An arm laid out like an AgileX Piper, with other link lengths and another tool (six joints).
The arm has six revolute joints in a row. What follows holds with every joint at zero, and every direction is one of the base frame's.
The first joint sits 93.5 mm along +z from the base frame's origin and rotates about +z.
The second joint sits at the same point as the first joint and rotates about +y.
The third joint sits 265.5 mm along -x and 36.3 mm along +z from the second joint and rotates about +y.
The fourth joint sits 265.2 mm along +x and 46.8 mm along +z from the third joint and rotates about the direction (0.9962, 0, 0.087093).
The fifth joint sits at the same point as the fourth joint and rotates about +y.
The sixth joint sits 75.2 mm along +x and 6.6 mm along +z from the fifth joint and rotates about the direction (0.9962, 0, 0.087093).
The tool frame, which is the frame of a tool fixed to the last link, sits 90.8 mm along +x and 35 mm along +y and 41.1 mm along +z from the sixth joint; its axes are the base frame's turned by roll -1.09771, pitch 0.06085 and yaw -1.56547 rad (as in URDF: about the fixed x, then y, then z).
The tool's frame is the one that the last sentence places.
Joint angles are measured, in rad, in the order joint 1, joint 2, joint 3, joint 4, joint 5, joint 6. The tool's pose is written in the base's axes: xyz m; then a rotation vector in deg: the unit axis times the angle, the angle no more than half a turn. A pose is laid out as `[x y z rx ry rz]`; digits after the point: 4 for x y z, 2 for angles.
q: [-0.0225 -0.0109 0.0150 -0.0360 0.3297 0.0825]
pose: [0.1734 0.0275 0.1648 -57.33 68.65 -71.51]
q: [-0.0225 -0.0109 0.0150 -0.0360 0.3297 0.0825]
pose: [0.1734 0.0275 0.1648 -57.33 68.65 -71.51]
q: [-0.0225 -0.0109 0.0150 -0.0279 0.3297 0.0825]
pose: [0.1734 0.0277 0.1651 -57.00 68.86 -71.15]
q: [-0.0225 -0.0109 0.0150 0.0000 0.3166 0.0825]
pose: [0.1734 0.0283 0.1683 -55.35 68.96 -70.20]
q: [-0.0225 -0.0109 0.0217 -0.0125 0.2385 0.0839]
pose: [0.1736 0.0281 0.1785 -52.93 65.42 -72.14]
